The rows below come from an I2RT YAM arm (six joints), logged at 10 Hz.
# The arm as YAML. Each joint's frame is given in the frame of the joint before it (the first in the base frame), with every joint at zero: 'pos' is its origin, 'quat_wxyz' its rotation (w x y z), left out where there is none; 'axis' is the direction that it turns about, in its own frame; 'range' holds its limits. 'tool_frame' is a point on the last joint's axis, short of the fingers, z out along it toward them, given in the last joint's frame.
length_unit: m
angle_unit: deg
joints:
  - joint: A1
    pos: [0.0, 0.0, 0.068]
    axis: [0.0, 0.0, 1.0]
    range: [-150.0, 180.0]
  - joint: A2
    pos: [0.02, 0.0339, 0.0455]
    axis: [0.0, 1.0, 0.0]
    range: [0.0, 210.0]
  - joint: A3
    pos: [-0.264, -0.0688, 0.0]
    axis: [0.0, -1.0, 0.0]
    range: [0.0, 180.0]
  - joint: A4
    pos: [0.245, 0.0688, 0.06]
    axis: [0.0, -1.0, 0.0]
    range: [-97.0, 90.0]
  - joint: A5
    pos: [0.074, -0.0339, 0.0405]
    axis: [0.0, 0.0, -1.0]
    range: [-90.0, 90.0]
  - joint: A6
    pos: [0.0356, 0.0, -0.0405]
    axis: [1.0, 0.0, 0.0]
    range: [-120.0, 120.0]
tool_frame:
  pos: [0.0, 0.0, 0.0]
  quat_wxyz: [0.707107, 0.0, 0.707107, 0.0]
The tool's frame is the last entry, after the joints.
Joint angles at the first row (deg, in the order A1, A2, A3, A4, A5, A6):
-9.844, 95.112, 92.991, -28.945, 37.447, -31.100
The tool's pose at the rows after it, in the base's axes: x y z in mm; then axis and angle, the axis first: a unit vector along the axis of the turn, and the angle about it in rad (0 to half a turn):
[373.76 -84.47 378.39 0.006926 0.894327 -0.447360 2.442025]
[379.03 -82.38 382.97 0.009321 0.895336 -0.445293 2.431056]
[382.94 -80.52 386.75 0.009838 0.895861 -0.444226 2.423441]
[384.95 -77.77 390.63 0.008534 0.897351 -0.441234 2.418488]
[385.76 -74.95 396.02 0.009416 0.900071 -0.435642 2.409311]
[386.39 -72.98 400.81 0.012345 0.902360 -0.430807 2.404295]
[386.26 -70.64 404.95 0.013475 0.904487 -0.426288 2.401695]
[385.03 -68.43 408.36 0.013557 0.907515 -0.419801 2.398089]
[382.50 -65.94 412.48 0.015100 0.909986 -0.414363 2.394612]
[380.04 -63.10 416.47 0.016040 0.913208 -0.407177 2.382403]
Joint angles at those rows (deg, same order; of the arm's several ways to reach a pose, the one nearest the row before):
-9.504, 96.311, 95.260, -30.155, 37.354, -30.181
-9.067, 97.561, 97.671, -31.130, 37.392, -29.543
-8.704, 98.514, 99.591, -31.922, 37.442, -29.220
-8.269, 99.118, 101.260, -33.116, 37.354, -28.844
-7.868, 99.578, 103.149, -34.699, 37.020, -28.067
-7.582, 100.096, 105.031, -36.377, 36.871, -27.188
-7.255, 100.434, 106.580, -37.975, 36.743, -26.481
-6.988, 100.487, 107.650, -39.422, 36.304, -25.769
-6.686, 100.309, 108.597, -40.936, 36.069, -24.979
-6.353, 99.983, 109.214, -41.878, 35.471, -24.185

